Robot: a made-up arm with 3 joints. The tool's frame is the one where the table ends.
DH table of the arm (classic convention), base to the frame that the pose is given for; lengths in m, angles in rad. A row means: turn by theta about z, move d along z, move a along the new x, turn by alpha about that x. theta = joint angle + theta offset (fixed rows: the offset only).
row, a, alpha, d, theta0
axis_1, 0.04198, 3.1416, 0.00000, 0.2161
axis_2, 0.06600, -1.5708, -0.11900, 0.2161
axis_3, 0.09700, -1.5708, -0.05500, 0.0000
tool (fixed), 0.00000, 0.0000, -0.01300, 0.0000
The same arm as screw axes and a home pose.
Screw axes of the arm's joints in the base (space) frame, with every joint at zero. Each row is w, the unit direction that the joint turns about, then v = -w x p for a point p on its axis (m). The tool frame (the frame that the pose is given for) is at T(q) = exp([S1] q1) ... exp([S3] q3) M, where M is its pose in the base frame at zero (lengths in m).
S1: w 0 0 1 v 0 0 0
S2: w 0 0 -1 v -0.009 0.041 0
S3: w 0 -1 0 v 0.119 0 -0.107
M: xyz 0.204 0.064 0.106 (m) quaternion w x y z 1 0 0.000001 0

